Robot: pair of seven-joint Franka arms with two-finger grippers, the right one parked.
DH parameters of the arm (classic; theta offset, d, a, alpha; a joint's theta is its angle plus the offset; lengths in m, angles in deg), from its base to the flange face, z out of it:
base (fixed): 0 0 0 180
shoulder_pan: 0 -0.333 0 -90
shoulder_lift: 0 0 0 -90
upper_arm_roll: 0 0.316 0.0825 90
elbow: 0 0 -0.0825 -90
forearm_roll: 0 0.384 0 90
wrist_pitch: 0 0 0.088 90
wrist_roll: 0 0.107 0 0
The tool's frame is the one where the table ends.
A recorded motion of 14 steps. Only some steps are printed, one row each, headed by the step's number.
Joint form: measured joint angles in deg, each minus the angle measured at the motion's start. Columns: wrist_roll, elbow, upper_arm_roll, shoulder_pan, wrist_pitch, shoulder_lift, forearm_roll.
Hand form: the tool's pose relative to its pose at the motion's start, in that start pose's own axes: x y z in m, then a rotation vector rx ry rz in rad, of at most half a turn. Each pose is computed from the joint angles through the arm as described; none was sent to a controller.
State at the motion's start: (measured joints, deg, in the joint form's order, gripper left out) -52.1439 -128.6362 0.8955 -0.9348 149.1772 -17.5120 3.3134
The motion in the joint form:
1: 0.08 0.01 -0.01 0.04 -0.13 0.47 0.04
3: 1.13 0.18 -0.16 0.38 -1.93 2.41 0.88
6: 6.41 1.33 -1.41 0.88 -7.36 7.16 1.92
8: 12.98 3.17 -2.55 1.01 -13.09 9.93 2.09
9: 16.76 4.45 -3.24 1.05 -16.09 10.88 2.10
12: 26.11 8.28 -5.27 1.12 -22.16 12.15 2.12
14: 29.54 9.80 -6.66 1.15 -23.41 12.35 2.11
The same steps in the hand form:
1: 0.0003 0.0009 -0.0043 -0.0045 0.0042 0.0026
3: -0.0018 0.0049 -0.0212 -0.0039 0.0142 0.0403
6: -0.0101 0.0173 -0.0665 -0.0036 0.0288 0.1717
8: -0.0163 0.0252 -0.0977 0.0147 0.0195 0.3053
9: -0.0197 0.0302 -0.1120 0.0255 0.0110 0.3813
12: -0.0290 0.0474 -0.1448 0.0381 -0.0009 0.5745
14: -0.0370 0.0588 -0.1572 0.0307 0.0046 0.6566

